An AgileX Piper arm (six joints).
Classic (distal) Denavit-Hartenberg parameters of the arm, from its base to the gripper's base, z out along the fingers. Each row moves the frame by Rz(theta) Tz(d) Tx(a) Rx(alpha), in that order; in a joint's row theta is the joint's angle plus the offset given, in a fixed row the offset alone. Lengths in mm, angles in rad.
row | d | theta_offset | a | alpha
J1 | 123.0 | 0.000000 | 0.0 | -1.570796
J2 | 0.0 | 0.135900 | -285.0 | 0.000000
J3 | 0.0 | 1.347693 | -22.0 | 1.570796
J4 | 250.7 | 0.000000 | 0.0 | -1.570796
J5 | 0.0 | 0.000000 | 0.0 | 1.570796
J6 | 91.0 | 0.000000 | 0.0 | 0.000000
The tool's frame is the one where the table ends.
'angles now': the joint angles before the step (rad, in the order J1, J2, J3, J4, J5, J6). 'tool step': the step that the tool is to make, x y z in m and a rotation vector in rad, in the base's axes. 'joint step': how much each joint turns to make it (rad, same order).
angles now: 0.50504 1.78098 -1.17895 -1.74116 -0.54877 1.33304
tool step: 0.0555 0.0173 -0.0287 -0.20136 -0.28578 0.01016
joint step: 0.00622 0.19909 -0.19042 -0.01011 0.17971 -0.29565
